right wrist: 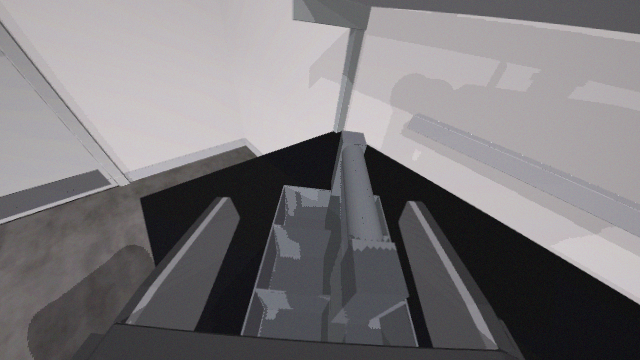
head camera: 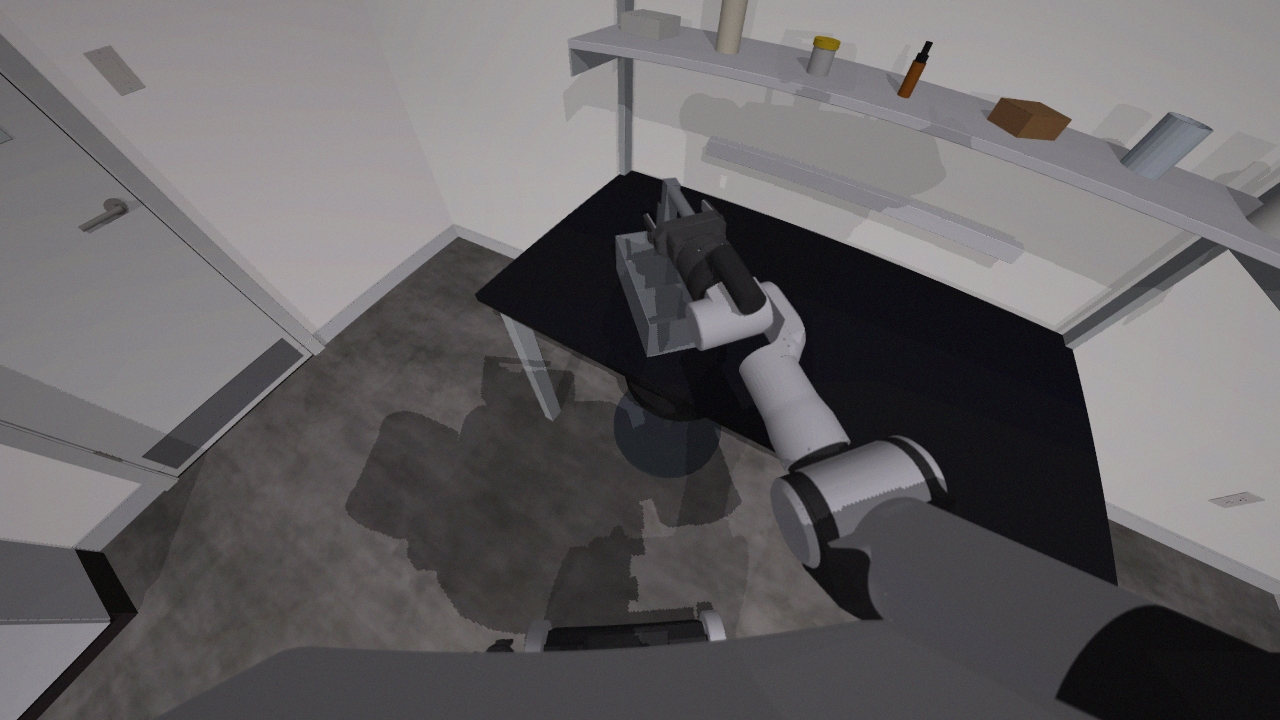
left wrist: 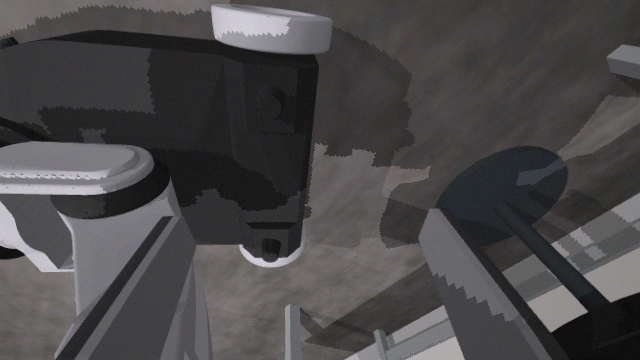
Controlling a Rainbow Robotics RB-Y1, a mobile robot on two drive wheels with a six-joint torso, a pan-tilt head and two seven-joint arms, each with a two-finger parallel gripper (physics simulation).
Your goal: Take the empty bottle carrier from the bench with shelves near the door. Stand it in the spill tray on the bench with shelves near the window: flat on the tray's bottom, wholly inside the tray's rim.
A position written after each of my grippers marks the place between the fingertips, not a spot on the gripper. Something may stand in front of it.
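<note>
Head camera: grey bottle carrier (head camera: 657, 296) and door (head camera: 128, 318). Right wrist view: my right gripper (right wrist: 316, 209), the carrier (right wrist: 330, 273) and the door (right wrist: 51, 144). Left wrist view: my left gripper (left wrist: 310, 227); the grey bottle carrier is out of frame in the left wrist view.
</note>
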